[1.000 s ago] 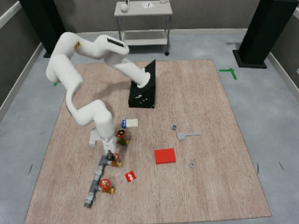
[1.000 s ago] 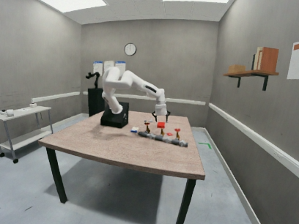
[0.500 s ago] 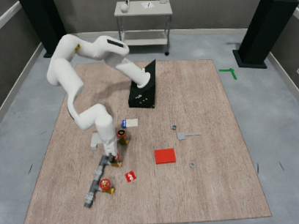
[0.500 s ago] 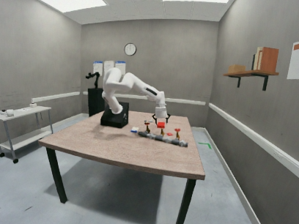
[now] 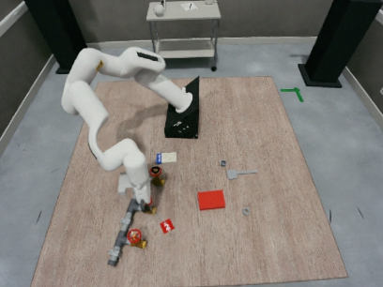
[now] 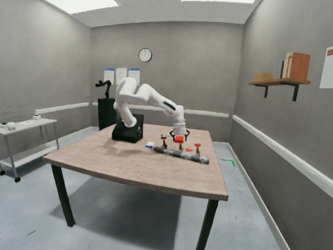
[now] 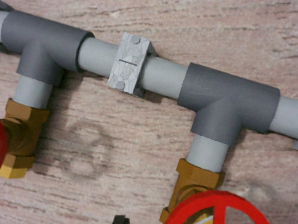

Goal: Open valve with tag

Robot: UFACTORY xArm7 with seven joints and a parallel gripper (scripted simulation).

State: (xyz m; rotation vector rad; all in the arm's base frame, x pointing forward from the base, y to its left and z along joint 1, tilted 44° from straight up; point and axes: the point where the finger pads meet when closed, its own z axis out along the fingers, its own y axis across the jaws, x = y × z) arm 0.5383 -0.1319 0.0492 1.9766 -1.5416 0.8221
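Now: the red square tag 70 mm ahead of my hand, 90 mm to the left of it and 110 mm below it. Round my hand: grey key-shaped tool (210 mm behind, 430 mm to the left, 110 mm below); then white card (280 mm behind, 50 mm to the left, 100 mm below); then red block (50 mm behind, 290 mm to the left, 100 mm below).
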